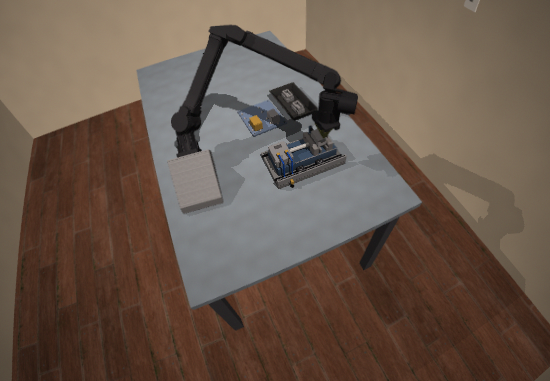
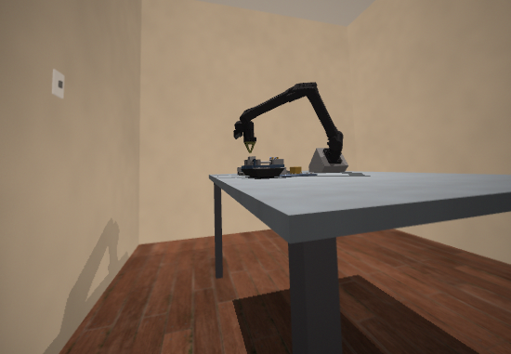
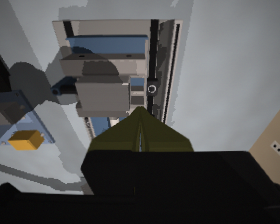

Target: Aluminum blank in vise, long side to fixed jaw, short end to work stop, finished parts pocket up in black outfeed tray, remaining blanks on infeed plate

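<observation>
The blue vise base lies 110 mm below my hand, 70 mm behind it and 40 mm to the left of it. From my hand the other things lie so: yellow brass blank (280 mm to the left, 210 mm behind, 120 mm below).
</observation>
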